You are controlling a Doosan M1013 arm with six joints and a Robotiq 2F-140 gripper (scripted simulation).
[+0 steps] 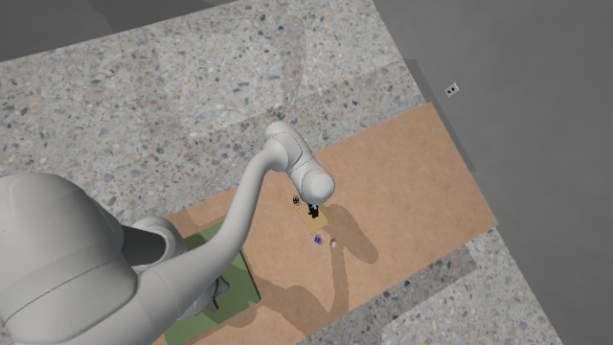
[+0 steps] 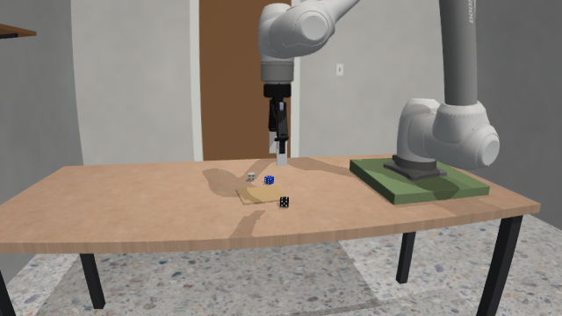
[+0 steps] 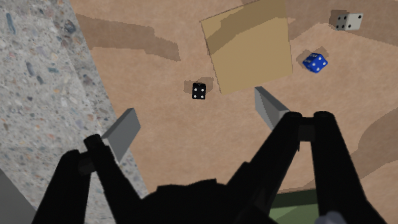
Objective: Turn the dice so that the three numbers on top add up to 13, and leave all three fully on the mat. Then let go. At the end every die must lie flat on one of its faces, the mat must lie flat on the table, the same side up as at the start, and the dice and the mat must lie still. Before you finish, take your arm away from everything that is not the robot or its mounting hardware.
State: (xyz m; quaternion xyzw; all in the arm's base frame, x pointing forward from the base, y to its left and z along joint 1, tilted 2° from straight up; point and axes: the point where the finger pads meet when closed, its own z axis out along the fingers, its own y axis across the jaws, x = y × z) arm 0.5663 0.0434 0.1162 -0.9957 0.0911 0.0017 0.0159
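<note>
Right now the white die is 280 mm to the right of my hand and 140 mm below it. Round my hand: blue die (40 mm behind, 210 mm to the right, 140 mm below); then tan mat (20 mm ahead, 110 mm to the right, 150 mm below); then black die (20 mm behind, 140 mm below).
</note>
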